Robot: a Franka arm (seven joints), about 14 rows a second.
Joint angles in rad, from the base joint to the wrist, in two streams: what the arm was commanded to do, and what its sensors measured. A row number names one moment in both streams.
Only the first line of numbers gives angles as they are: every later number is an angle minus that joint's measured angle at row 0.
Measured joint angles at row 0: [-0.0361, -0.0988, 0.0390, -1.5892, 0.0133, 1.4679, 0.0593]
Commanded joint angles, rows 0 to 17: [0.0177, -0.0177, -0.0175, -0.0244, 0.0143, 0.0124, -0.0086]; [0.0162, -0.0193, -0.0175, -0.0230, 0.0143, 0.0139, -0.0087]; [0.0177, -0.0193, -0.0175, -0.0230, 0.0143, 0.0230, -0.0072]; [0.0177, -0.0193, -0.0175, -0.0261, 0.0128, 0.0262, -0.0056]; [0.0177, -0.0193, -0.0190, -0.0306, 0.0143, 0.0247, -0.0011]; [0.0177, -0.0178, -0.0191, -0.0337, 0.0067, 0.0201, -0.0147]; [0.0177, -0.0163, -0.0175, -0.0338, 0.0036, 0.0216, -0.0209]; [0.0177, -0.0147, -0.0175, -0.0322, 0.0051, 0.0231, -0.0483]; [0.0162, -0.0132, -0.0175, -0.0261, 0.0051, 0.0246, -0.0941]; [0.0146, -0.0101, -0.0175, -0.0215, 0.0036, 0.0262, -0.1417]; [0.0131, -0.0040, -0.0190, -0.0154, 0.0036, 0.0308, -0.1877]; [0.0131, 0.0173, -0.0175, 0.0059, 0.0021, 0.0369, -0.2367]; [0.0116, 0.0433, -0.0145, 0.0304, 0.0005, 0.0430, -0.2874]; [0.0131, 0.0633, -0.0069, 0.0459, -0.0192, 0.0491, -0.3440]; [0.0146, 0.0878, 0.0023, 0.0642, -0.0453, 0.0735, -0.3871]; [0.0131, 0.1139, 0.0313, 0.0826, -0.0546, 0.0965, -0.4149]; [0.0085, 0.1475, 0.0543, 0.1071, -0.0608, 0.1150, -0.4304]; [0.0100, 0.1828, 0.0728, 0.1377, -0.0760, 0.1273, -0.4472]
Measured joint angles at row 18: [0.0024, 0.0892, 0.0357, 0.0390, -0.0370, 0.1158, -0.3945]
